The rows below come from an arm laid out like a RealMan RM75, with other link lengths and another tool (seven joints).
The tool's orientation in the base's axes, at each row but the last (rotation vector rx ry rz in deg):
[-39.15 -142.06 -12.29]
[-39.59 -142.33 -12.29]
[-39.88 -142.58 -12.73]
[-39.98 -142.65 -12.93]
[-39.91 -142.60 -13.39]
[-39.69 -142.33 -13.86]
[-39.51 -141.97 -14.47]
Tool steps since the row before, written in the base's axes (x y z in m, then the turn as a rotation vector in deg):
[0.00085 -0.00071 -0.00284 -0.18 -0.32 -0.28]
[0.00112 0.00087 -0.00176 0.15 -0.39 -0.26]
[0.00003 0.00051 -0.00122 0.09 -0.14 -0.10]
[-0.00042 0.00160 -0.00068 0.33 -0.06 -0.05]
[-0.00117 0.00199 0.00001 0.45 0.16 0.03]
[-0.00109 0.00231 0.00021 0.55 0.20 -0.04]
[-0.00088 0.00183 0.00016 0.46 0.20 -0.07]
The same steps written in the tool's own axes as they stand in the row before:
[-0.00248 -0.00019 0.00176 -0.16 -0.37 0.23]
[-0.00139 0.00131 0.00120 -0.42 -0.26 0.04]
[-0.00046 0.00044 0.00116 -0.18 -0.07 0.00]
[0.00063 0.00113 0.00123 -0.29 0.12 -0.13]
[0.00171 0.00108 0.00112 -0.24 0.37 -0.18]
[0.00188 0.00140 0.00103 -0.33 0.46 -0.16]
[0.00149 0.00110 0.00085 -0.28 0.41 -0.09]

